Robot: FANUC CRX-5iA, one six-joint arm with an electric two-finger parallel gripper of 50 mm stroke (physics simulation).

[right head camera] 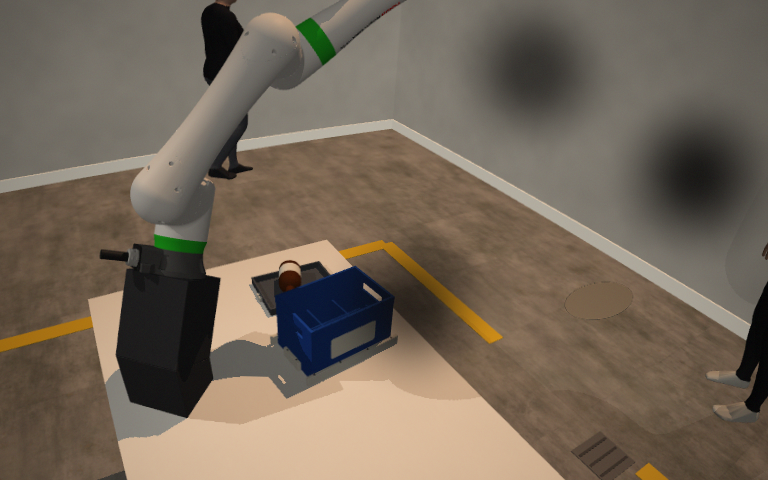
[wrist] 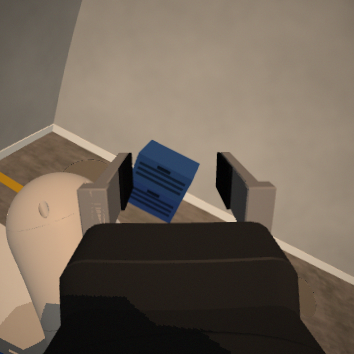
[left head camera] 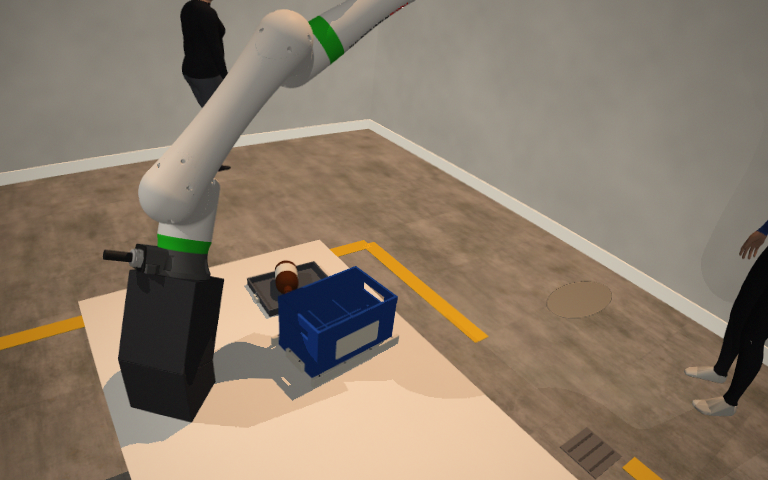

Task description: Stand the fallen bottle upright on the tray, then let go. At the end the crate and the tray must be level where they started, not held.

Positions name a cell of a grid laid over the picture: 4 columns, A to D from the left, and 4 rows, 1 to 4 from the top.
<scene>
In view: the gripper (wrist: B2), a blue crate (left head camera: B3) and a dark grey tray (left head camera: B3).
The blue crate is seen too in the right head camera view (right head camera: B3). The dark grey tray is seen too in the right head camera view (right head camera: B3). The wrist view misses the dark grey tray: it is out of frame.
</scene>
